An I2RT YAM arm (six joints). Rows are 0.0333 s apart.
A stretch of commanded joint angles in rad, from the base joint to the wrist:
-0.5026, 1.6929, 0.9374, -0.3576, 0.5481, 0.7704
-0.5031, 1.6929, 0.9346, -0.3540, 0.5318, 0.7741
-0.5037, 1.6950, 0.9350, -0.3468, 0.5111, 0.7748
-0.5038, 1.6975, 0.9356, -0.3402, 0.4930, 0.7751
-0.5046, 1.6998, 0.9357, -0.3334, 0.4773, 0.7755
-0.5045, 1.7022, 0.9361, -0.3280, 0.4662, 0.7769
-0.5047, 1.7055, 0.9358, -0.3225, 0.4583, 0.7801
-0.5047, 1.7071, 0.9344, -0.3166, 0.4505, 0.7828
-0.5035, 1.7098, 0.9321, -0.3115, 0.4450, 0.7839
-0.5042, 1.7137, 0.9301, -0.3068, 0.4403, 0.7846
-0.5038, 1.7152, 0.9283, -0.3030, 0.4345, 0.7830
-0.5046, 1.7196, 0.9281, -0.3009, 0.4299, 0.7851
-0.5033, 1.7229, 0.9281, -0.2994, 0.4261, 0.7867
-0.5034, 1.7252, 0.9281, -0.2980, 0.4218, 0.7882
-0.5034, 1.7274, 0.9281, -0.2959, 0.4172, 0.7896
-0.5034, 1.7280, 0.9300, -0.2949, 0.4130, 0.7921
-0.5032, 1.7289, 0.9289, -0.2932, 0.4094, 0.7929
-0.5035, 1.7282, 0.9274, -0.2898, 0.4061, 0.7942
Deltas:
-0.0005, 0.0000, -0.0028, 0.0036, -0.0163, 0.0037
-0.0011, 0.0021, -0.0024, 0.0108, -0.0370, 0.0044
-0.0012, 0.0046, -0.0018, 0.0174, -0.0551, 0.0047
-0.0020, 0.0069, -0.0017, 0.0242, -0.0708, 0.0051
-0.0019, 0.0093, -0.0013, 0.0296, -0.0819, 0.0065
-0.0021, 0.0126, -0.0016, 0.0351, -0.0898, 0.0097
-0.0021, 0.0142, -0.0030, 0.0410, -0.0976, 0.0124
-0.0009, 0.0169, -0.0053, 0.0461, -0.1031, 0.0135
-0.0016, 0.0208, -0.0073, 0.0508, -0.1078, 0.0142
-0.0012, 0.0223, -0.0091, 0.0546, -0.1136, 0.0126
-0.0020, 0.0267, -0.0093, 0.0567, -0.1182, 0.0147
-0.0007, 0.0300, -0.0093, 0.0582, -0.1220, 0.0163
-0.0008, 0.0323, -0.0093, 0.0596, -0.1263, 0.0178
-0.0008, 0.0345, -0.0093, 0.0617, -0.1309, 0.0192
-0.0008, 0.0351, -0.0074, 0.0627, -0.1351, 0.0217
-0.0006, 0.0360, -0.0085, 0.0644, -0.1387, 0.0225
-0.0009, 0.0353, -0.0100, 0.0678, -0.1420, 0.0238

